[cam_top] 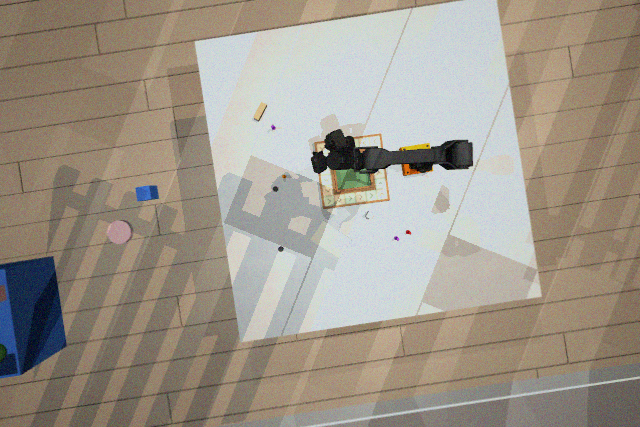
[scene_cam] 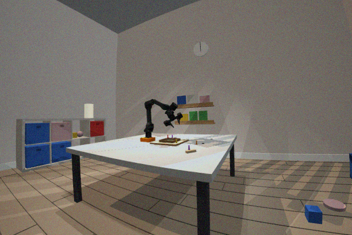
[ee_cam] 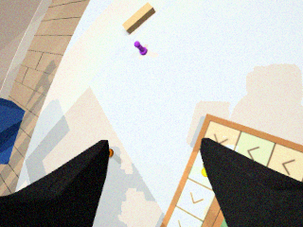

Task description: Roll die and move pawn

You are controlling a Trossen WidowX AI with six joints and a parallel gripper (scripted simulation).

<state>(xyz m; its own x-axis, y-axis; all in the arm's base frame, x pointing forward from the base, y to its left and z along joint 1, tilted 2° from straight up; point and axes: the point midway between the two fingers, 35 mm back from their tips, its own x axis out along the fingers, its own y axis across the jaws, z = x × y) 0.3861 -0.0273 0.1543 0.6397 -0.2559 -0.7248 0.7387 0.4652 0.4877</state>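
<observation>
Right now my gripper tip is 26 cm to the right of the white die, 21 cm past it and 16 cm above it. Also, from my gripper tip: green dice tray (16 cm below, 14 cm behind, 7 cm to the left); orange pawn (16 cm below, 15 cm ahead, 9 cm to the left); yellow pawn (14 cm below, 2 cm to the left, 2 cm behind).
</observation>
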